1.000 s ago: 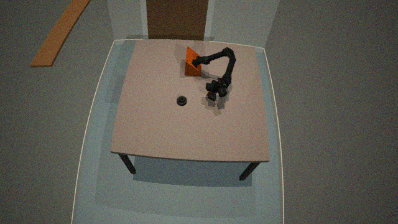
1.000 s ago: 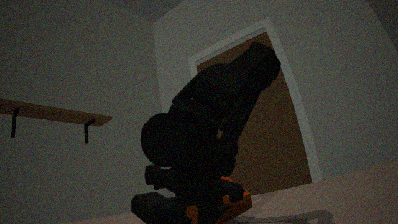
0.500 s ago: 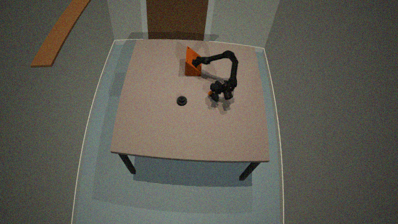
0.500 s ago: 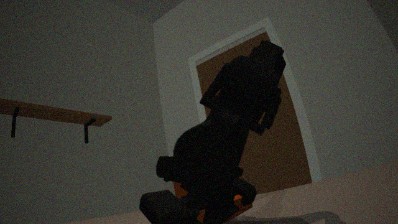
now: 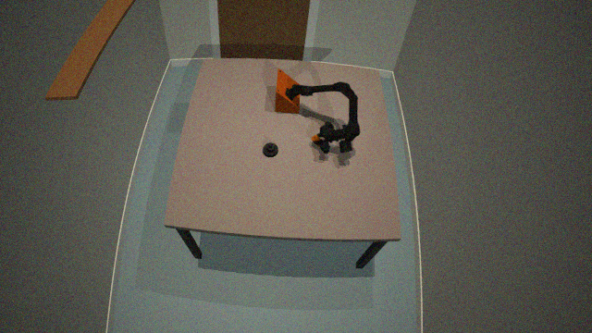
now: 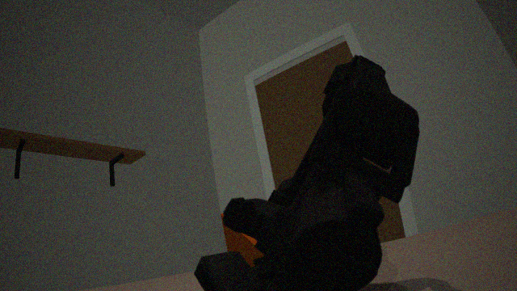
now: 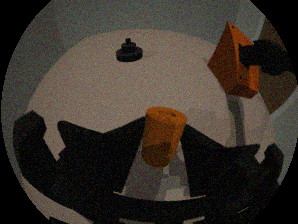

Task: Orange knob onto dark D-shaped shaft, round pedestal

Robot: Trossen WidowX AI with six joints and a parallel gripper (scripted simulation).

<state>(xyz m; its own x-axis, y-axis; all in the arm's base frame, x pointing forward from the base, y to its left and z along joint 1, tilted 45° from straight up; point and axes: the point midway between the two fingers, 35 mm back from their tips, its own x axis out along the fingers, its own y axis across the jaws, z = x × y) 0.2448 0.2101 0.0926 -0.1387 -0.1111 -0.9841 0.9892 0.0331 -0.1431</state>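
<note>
Now: the orange knob 2 cm to the left of my gripper tip. From my gripper tip the other things lie so: dark round pedestal: 10 cm ahead, 23 cm to the right, 1 cm below.
</note>
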